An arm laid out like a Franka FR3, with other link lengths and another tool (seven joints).
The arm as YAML. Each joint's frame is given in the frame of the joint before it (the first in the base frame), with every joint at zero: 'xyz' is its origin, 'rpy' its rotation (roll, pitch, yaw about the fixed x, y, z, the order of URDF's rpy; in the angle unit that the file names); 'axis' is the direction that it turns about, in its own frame. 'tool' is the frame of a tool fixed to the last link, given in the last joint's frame.
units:
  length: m
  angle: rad
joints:
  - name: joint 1
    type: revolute
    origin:
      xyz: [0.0, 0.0, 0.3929]
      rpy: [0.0, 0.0, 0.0]
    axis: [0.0, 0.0, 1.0]
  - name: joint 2
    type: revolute
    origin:
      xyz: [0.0, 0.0, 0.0]
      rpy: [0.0, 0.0, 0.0]
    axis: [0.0, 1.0, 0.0]
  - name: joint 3
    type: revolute
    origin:
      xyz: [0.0, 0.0, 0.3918]
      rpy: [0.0, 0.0, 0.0]
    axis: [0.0, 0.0, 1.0]
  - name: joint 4
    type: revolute
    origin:
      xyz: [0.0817, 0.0, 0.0]
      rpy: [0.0, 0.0, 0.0]
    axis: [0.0, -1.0, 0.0]
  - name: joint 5
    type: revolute
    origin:
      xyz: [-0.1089, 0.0, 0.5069]
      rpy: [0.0, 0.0, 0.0]
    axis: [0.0, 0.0, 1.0]
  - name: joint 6
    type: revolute
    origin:
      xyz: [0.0, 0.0, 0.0]
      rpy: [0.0, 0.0, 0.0]
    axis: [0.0, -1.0, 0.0]
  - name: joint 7
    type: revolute
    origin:
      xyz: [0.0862, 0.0, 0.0]
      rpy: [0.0, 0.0, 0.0]
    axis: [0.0, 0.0, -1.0]
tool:
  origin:
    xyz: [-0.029, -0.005, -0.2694]
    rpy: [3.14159, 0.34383, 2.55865]
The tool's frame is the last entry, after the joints.
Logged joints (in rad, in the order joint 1, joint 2, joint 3, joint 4, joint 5, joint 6, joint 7), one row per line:
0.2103, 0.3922, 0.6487, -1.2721, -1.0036, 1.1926, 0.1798
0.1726, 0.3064, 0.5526, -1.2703, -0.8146, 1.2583, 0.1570
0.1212, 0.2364, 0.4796, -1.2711, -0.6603, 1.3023, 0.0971
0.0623, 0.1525, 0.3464, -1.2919, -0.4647, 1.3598, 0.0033
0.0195, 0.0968, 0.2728, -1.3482, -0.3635, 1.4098, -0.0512
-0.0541, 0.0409, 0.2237, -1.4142, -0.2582, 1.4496, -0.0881
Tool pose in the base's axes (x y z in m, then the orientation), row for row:
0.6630, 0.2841, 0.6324, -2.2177, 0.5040, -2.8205
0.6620, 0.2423, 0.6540, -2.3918, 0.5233, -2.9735
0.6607, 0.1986, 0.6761, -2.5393, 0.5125, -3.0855
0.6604, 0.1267, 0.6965, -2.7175, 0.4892, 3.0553
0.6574, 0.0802, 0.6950, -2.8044, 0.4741, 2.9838
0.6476, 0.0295, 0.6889, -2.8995, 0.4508, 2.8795
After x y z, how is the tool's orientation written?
As angles about the fixed x, y, z axes (roll, pitch, yaw), in radians.
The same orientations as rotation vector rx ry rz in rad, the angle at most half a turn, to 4 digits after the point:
-0.0771, 2.3312, -1.0418
0.0510, 2.4358, -0.8956
0.1341, 2.5200, -0.7624
0.2529, 2.6042, -0.5901
0.3179, 2.6363, -0.5007
0.4272, 2.6651, -0.4062

